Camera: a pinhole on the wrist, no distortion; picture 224 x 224 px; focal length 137.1 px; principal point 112.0 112.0 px. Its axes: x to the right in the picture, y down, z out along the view. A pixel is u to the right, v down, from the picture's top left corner.
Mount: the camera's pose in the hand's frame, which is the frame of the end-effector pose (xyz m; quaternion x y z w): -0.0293 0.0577 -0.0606 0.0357 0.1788 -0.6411 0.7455
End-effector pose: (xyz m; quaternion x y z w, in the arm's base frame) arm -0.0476 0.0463 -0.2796 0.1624 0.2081 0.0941 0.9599
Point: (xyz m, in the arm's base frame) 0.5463 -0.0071 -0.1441
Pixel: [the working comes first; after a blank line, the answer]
In the camera's frame: 0.0368 0.3814 0.5633

121.0 204.8
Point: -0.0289 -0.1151 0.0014
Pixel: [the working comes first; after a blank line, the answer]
In the camera's frame: -0.0170 -0.1765 0.3408

105.2 41.0
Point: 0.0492 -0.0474 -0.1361
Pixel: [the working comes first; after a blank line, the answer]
In the camera's frame: 0.0254 -0.0242 0.2731

124.8 99.9
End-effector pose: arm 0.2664 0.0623 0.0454 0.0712 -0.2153 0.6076 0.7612
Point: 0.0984 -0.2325 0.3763
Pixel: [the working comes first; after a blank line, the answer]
In the camera's frame: -0.1520 -0.2148 0.4518

65.9 46.8
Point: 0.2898 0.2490 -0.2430
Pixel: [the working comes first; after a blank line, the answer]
In the camera's frame: 0.0840 0.1282 -0.2400

behind the camera
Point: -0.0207 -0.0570 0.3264
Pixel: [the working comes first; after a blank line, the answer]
In the camera's frame: -0.2696 -0.0590 0.3551

7.9 89.2
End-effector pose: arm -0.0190 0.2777 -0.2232 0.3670 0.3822 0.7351 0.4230
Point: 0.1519 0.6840 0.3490
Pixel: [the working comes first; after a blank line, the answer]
In the camera's frame: -0.3505 0.3851 0.5564

25.7 206.9
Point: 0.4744 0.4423 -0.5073
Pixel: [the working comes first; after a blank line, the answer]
In the camera's frame: 0.3677 -0.2296 0.5116

210.5 50.5
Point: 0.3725 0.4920 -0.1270
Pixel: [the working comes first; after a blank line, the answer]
In the camera's frame: 0.0287 -0.0246 0.5347

119.4 105.7
